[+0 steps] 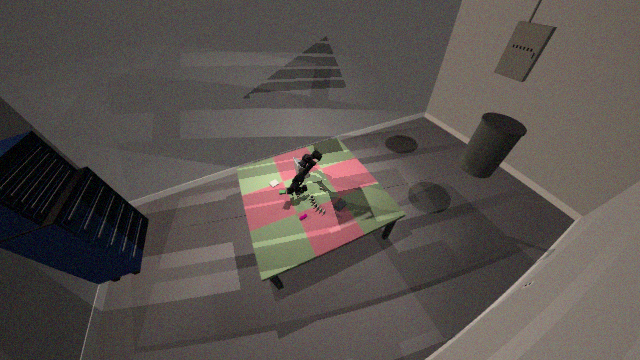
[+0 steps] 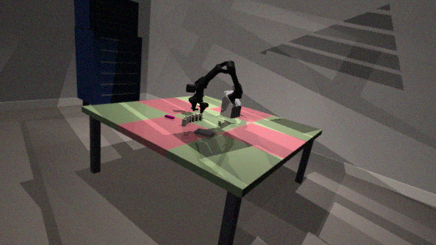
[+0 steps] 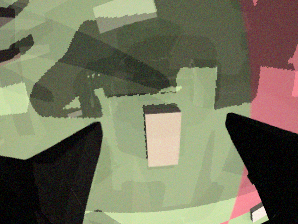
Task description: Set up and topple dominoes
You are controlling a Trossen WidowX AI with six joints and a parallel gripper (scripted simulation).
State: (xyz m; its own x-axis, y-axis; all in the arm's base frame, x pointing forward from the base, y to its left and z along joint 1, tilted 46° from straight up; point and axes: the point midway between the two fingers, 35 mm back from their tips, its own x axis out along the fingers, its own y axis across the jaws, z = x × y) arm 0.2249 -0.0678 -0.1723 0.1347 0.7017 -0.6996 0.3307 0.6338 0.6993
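Right now the green piece is 120 mm behind my gripper tip, 110 mm to the right of it and 10 mm below it. Also, from my gripper tip: flat grey slab: 310 mm ahead, 270 mm to the left, 10 mm below; then pale flat piece: 280 mm behind, 130 mm to the right, 10 mm below; then magenta block: 240 mm ahead, 70 mm to the right, 10 mm below.
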